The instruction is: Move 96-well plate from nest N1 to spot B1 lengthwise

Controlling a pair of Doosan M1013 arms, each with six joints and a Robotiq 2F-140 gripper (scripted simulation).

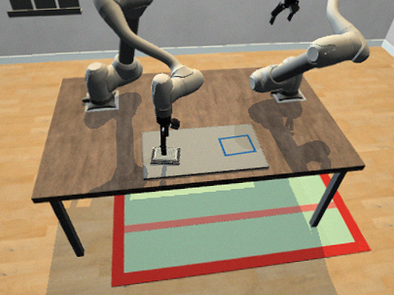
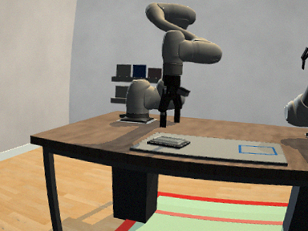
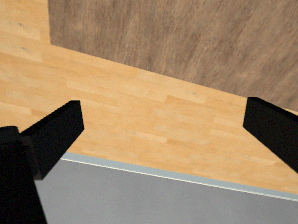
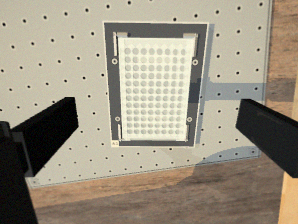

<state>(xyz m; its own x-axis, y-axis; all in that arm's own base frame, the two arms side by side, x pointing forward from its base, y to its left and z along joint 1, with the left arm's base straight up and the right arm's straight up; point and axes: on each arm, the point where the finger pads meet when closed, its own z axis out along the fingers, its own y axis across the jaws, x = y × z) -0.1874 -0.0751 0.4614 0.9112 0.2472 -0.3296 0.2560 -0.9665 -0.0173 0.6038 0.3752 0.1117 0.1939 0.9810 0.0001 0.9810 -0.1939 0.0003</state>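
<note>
Now: right hand 80 mm above the white 96-well plate. From my right hand the other things lie so: dark plate nest: 90 mm below.
</note>
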